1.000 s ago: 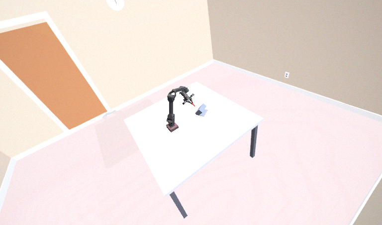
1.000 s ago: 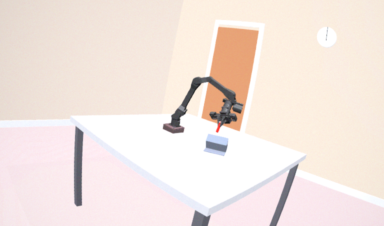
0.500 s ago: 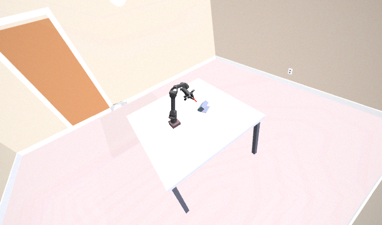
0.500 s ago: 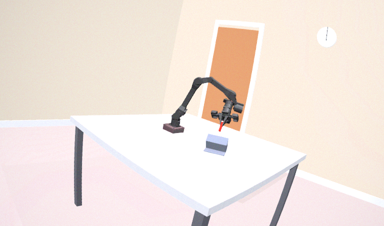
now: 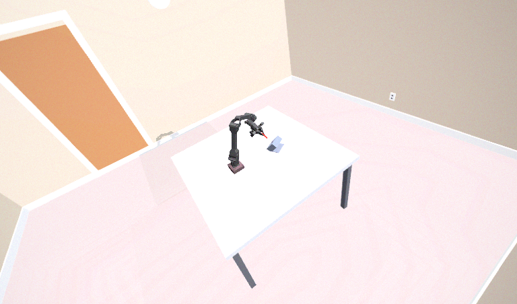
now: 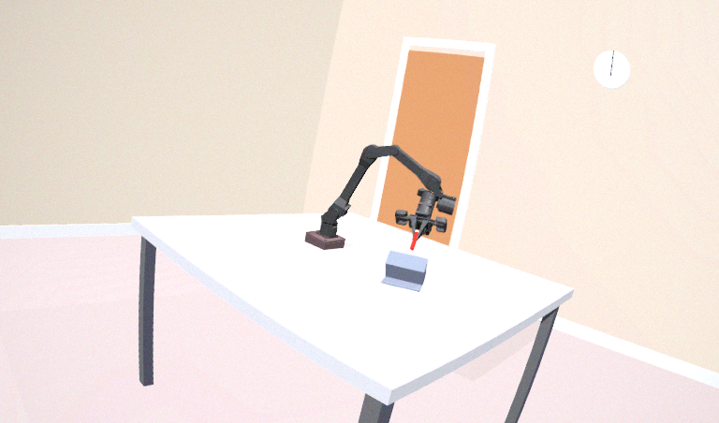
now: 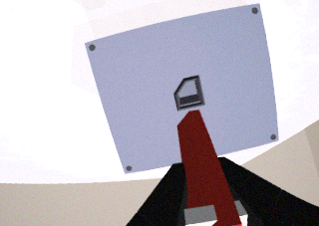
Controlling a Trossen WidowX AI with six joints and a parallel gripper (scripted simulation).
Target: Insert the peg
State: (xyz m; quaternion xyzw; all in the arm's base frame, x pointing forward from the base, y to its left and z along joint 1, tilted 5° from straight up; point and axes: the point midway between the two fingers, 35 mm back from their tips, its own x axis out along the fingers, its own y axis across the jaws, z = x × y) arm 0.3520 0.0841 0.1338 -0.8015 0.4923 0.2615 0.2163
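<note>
Right now the sloped panel is 5 cm ahead of my gripper tip, 8 cm to the right of it and 9 cm below it. Also, from my gripper tip: red peg: 1 cm behind, 1 cm to the left, 1 cm above.
</note>
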